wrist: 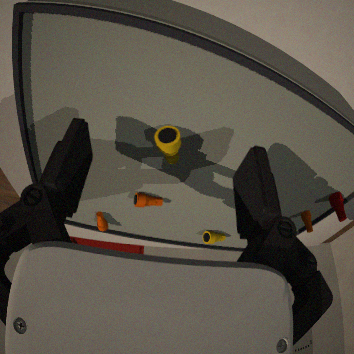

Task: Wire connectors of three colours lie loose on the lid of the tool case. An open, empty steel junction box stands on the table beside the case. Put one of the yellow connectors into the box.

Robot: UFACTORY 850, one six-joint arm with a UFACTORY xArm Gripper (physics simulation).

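Observation:
A large yellow connector (pixel 168 146) stands upright on the grey lid (pixel 100 65) of the tool case, its dark round opening facing up. A smaller yellow connector (pixel 215 237) lies on its side near the lid's near edge, close to the right finger. My gripper (pixel 166 148) is wide open and empty. In the picture the large yellow connector shows between its two fingertips, with finger shadows on the lid around it; the exact height of the fingertips above the lid is hard to judge. The steel junction box does not show in this view.
An orange connector (pixel 148 200) lies below the large yellow one, and another orange one (pixel 102 221) is near the left finger. At the right edge are an orange-brown connector (pixel 307 221) and a red connector (pixel 338 206). A red part (pixel 107 245) shows beyond the lid's near edge.

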